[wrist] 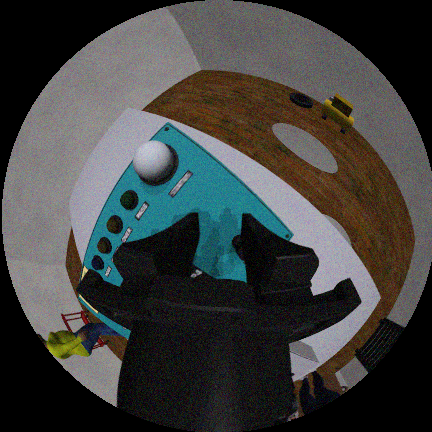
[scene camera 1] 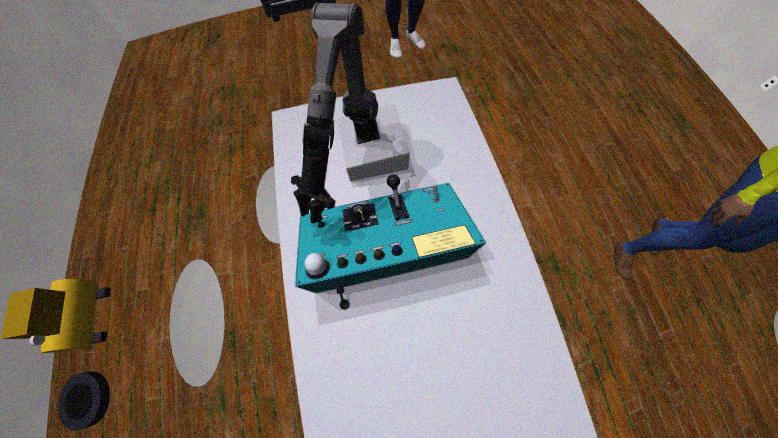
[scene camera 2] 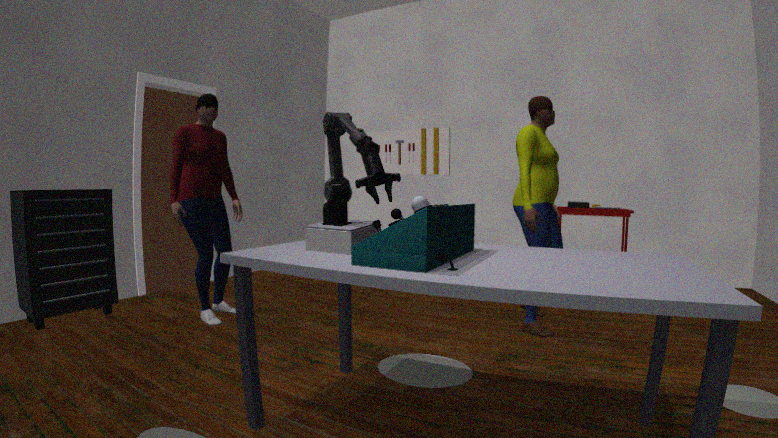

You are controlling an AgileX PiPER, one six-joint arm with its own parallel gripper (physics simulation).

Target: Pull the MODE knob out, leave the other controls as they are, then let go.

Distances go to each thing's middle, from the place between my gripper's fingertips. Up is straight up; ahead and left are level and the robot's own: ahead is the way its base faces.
I see the teal control box (scene camera 1: 426, 232) 190 mm to the left of my hand, 100 mm below it and 60 mm ahead of it.
